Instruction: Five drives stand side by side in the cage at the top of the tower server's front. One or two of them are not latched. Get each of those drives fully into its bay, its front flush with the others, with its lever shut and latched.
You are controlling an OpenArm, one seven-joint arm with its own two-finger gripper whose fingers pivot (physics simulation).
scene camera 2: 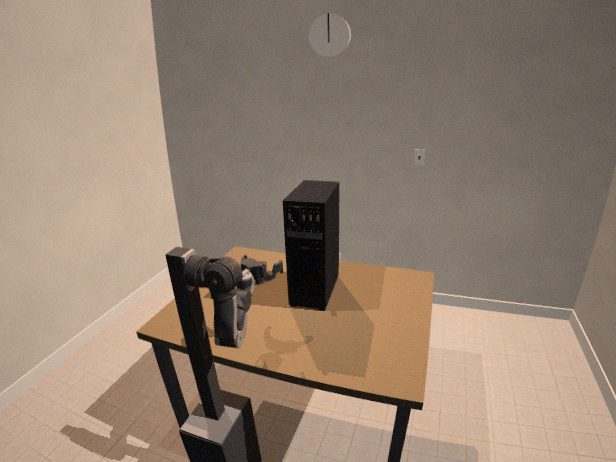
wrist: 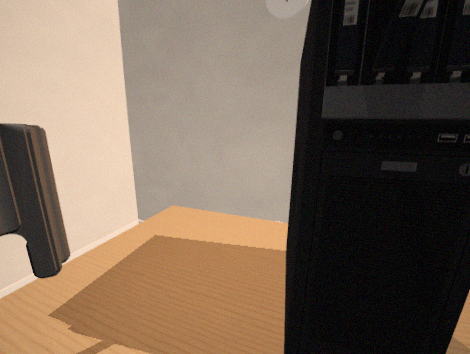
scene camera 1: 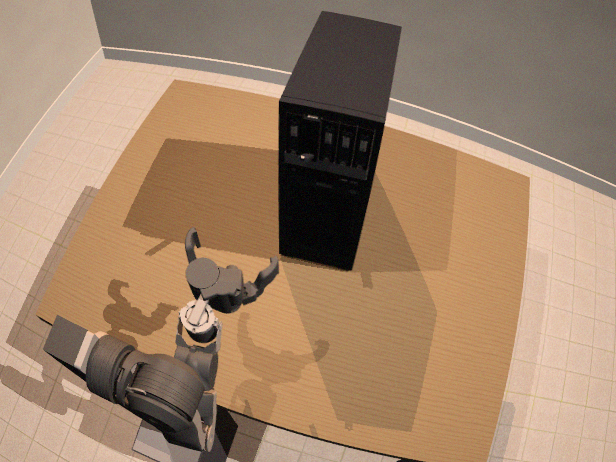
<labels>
same spot on post: [scene camera 1: 64,341] = [scene camera 2: 178,251]
same spot on black tower server: [wrist: 370,254] = [scene camera 2: 303,268]
</labels>
